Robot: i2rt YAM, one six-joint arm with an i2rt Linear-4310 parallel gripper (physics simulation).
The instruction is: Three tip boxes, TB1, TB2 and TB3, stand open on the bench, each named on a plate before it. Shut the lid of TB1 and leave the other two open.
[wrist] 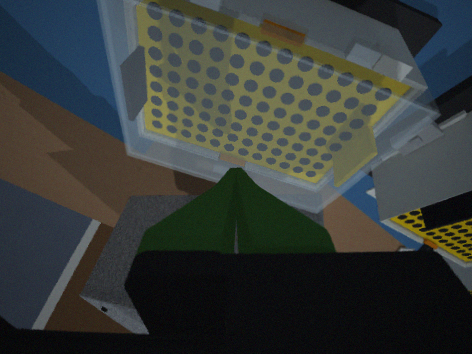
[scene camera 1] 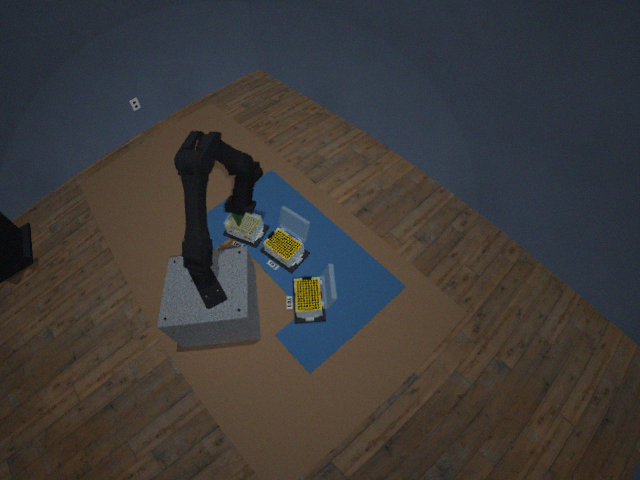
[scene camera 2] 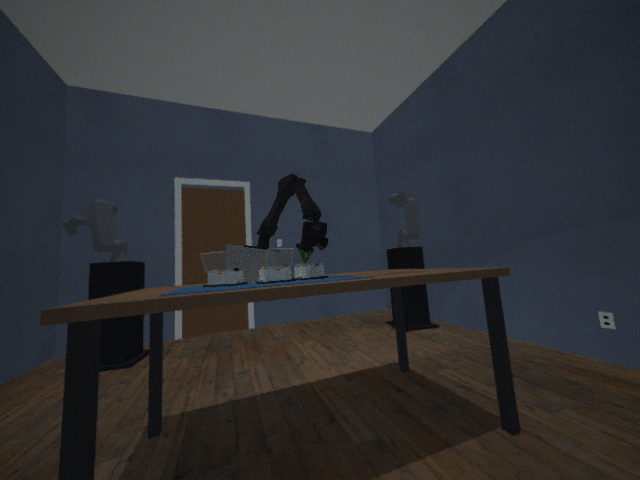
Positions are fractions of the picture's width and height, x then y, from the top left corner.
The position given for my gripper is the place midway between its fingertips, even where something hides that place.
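A tip box (wrist: 0.85, 0.11) is visible to me, as is my gripper (wrist: 0.50, 0.50).
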